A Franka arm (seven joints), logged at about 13 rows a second.
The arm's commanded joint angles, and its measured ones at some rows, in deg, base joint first. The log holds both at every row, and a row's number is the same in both.
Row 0, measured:
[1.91, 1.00, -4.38, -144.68, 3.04, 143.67, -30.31]
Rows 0 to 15, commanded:
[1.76, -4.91, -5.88, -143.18, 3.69, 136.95, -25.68]
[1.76, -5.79, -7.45, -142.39, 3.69, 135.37, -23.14]
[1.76, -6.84, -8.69, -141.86, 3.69, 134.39, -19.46]
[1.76, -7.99, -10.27, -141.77, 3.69, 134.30, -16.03]
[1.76, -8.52, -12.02, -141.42, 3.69, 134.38, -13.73]
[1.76, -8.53, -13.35, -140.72, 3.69, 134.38, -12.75]
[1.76, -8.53, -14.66, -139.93, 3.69, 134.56, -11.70]
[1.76, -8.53, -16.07, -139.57, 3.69, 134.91, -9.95]
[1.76, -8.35, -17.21, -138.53, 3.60, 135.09, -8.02]
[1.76, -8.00, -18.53, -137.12, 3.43, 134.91, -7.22]
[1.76, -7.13, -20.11, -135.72, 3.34, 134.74, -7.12]
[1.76, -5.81, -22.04, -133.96, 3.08, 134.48, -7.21]
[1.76, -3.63, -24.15, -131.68, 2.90, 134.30, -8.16]
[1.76, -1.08, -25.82, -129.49, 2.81, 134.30, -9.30]
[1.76, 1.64, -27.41, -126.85, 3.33, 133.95, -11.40]
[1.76, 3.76, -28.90, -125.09, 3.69, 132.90, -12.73]
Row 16, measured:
[1.57, -2.50, -26.70, -131.18, 3.04, 135.41, -10.39]
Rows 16 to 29, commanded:
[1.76, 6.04, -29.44, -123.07, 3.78, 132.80, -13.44]
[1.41, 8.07, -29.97, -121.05, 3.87, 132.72, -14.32]
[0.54, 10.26, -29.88, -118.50, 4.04, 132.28, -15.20]
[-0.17, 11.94, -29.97, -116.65, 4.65, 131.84, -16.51]
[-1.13, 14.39, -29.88, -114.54, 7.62, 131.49, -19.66]
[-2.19, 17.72, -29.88, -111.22, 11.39, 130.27, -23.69]
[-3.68, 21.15, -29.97, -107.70, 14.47, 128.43, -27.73]
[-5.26, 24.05, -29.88, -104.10, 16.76, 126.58, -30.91]
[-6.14, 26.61, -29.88, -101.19, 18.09, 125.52, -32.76]
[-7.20, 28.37, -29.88, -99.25, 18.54, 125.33, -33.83]
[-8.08, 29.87, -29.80, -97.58, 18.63, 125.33, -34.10]
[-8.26, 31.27, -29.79, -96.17, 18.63, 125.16, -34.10]
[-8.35, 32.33, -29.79, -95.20, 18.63, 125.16, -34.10]
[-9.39, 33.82, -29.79, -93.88, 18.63, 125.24, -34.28]
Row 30, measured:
[-7.79, 30.59, -29.89, -98.52, 17.27, 127.39, -32.79]
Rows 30 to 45, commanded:
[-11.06, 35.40, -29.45, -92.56, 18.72, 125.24, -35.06]
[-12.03, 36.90, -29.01, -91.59, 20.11, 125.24, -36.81]
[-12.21, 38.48, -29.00, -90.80, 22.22, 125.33, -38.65]
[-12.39, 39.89, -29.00, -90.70, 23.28, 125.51, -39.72]
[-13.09, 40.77, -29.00, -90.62, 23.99, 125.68, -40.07]
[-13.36, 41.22, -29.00, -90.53, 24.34, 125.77, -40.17]
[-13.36, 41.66, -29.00, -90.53, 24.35, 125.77, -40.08]
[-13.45, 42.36, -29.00, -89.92, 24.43, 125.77, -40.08]
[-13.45, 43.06, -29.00, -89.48, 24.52, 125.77, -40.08]
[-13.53, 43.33, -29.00, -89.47, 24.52, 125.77, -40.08]
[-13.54, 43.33, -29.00, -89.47, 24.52, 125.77, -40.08]
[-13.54, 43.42, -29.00, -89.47, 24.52, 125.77, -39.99]
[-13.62, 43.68, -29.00, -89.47, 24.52, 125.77, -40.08]
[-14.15, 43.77, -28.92, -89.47, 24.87, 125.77, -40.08]
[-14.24, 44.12, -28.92, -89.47, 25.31, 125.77, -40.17]
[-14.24, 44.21, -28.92, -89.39, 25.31, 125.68, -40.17]
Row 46, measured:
[-12.83, 42.95, -29.50, -91.80, 23.79, 127.16, -38.96]
